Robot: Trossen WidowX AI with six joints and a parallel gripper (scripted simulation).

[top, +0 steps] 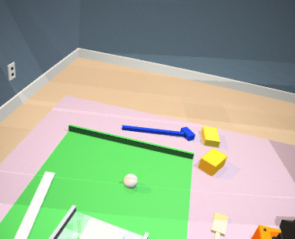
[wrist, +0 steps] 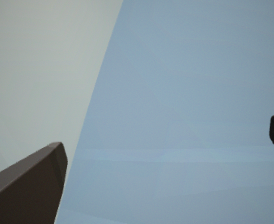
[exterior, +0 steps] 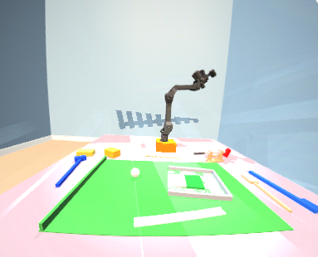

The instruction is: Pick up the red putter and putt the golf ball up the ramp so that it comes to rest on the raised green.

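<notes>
My gripper tip is now 65 cm above the wooden rack, 40 cm short of it and 8 cm to the left of it. Also, from my gripper tip: dark green wall 82 cm to the right, 67 cm below, 63 cm ahead; then white golf ball 66 cm below, 61 cm to the right, 60 cm ahead; then white strip 84 cm ahead, 68 cm below, 44 cm to the right.
</notes>
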